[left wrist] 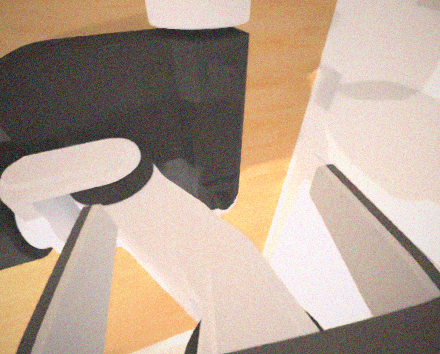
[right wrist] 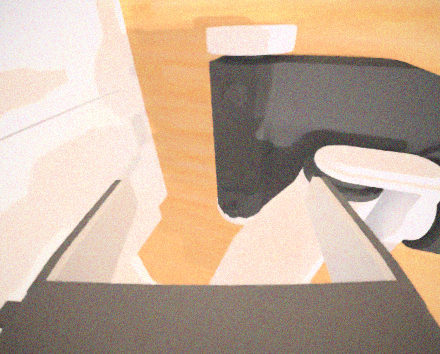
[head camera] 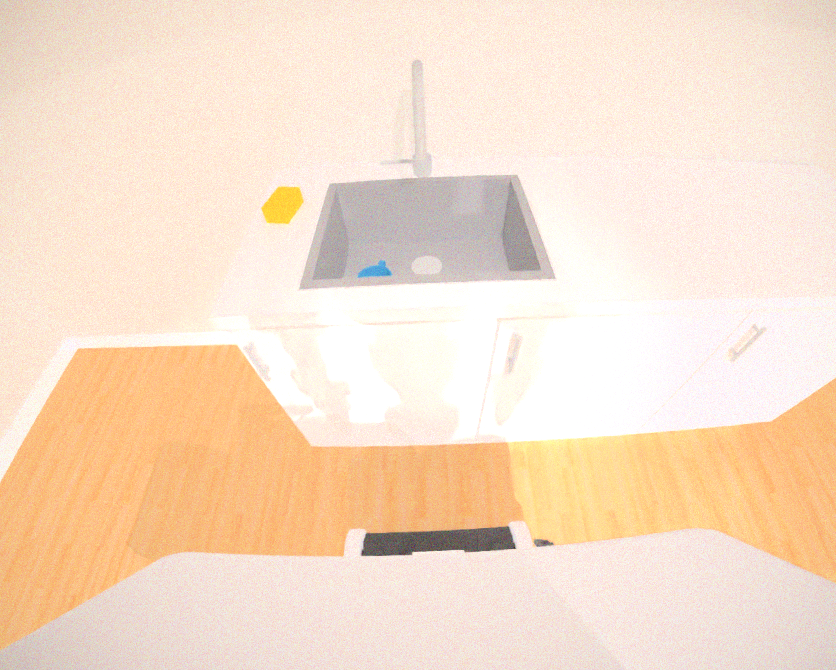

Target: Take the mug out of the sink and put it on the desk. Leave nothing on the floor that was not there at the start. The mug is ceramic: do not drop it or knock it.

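Places are measured from the robot's base along level axes (x right, y back, z down), in metres.
Pixels of known places: left gripper, fingertip midpoint: (left wrist: 214,197); right gripper, fingertip midpoint: (right wrist: 220,190).
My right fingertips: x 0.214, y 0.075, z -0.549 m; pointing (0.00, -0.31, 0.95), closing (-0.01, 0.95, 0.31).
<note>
For each thing: its middle in the pictures, then the offset to it from my right fingertips. Level surfaces: height alone.
- blue object, body centre: (head camera: 378,283) dz -0.201, dx -0.335, dy -0.665 m
- yellow hexagonal item, body centre: (head camera: 283,204) dz -0.384, dx -0.566, dy -0.795 m
- white counter, surface height: dz -0.361 m
- wood floor, surface height: dz +0.549 m
A blue object (head camera: 375,270), apparently the mug, lies low in the grey sink (head camera: 418,212) at the front left of the basin. The sink's front rim hides its lower part, so its full shape and handle are unclear. A pale round drain (head camera: 426,265) is to its right. My left gripper (left wrist: 214,197) is open and empty, hanging beside my base near the white cabinet front. My right gripper (right wrist: 220,190) is open and empty, on the other side of my base, also near the cabinet. Neither gripper shows in the head view. The desk does not show.
A grey faucet (head camera: 419,118) rises behind the sink. A yellow hexagonal item (head camera: 282,205) lies on the white counter (head camera: 662,230) left of the sink. Cabinet doors with handles (head camera: 513,352) face me. My dark base (left wrist: 215,100) (right wrist: 240,125) stands on the wood floor (head camera: 418,481).
</note>
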